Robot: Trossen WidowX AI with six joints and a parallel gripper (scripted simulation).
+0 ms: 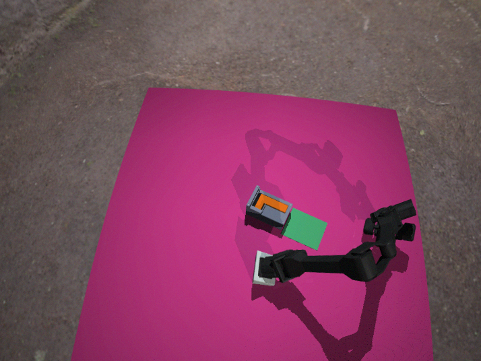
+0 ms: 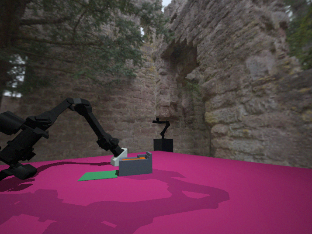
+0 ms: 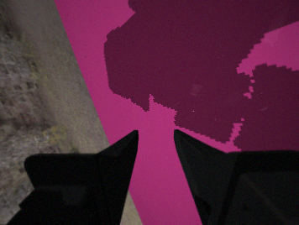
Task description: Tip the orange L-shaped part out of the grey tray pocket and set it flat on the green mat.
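My gripper tip is 50 cm to the right of the orange L-shaped part, 7 cm short of it and 2 cm below it. The rest, counted from my gripper tip: green mat 35 cm to the left, 4 cm below, 2 cm ahead.
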